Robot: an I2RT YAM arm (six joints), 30 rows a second.
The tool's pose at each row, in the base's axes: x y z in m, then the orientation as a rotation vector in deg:
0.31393 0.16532 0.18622 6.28 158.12 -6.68
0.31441 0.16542 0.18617 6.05 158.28 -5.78
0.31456 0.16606 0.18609 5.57 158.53 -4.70
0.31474 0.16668 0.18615 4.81 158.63 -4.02
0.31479 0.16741 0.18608 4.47 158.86 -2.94
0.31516 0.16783 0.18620 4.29 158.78 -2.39
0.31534 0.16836 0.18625 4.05 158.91 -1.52
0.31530 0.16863 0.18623 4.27 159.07 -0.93
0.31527 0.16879 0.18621 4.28 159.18 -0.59
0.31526 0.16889 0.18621 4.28 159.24 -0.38
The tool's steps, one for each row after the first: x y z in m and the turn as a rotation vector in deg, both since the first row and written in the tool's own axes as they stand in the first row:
-0.00042 0.00015 0.00021 -0.66 0.14 -0.05
-0.00049 0.00080 0.00028 -1.47 0.36 -0.25
-0.00064 0.00143 0.00023 -2.05 0.42 -0.70
-0.00062 0.00216 0.00024 -2.84 0.64 -0.80
-0.00098 0.00261 0.00023 -3.25 0.55 -0.85
-0.00113 0.00315 0.00019 -3.89 0.69 -0.91
-0.00107 0.00341 0.00017 -4.26 0.87 -0.69
-0.00103 0.00357 0.00017 -4.50 0.99 -0.64
-0.00101 0.00367 0.00015 -4.64 1.05 -0.62

